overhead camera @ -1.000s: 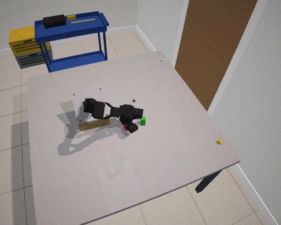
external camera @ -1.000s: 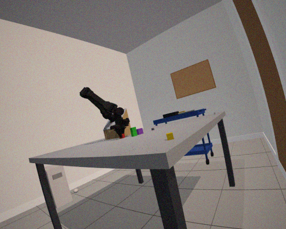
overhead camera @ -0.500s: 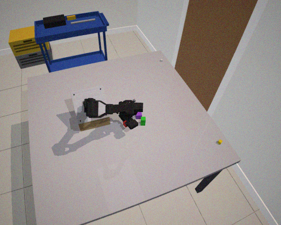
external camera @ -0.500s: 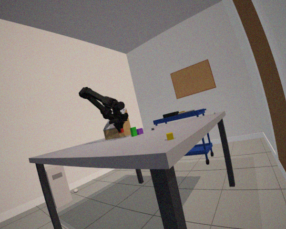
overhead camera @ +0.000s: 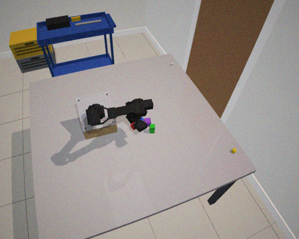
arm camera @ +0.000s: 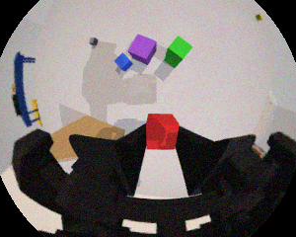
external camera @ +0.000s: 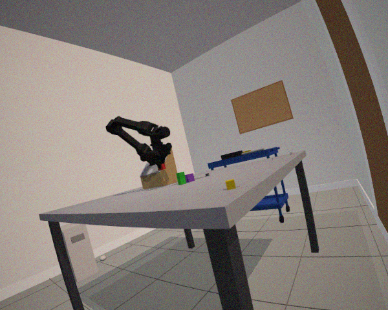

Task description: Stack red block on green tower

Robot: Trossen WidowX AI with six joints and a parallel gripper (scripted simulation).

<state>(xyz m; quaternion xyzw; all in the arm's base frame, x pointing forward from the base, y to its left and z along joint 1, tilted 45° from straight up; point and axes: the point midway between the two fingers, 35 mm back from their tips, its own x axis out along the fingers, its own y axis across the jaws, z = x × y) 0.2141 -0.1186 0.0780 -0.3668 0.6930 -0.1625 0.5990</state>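
My gripper tip is now 12 cm short of the purple block, 8 cm above it and 7 cm to the right of it. Also, from my gripper tip: red block 1 cm above; then blue block 11 cm to the left, 9 cm below, 8 cm ahead; then yellow block 58 cm ahead, 31 cm to the right, 9 cm below.
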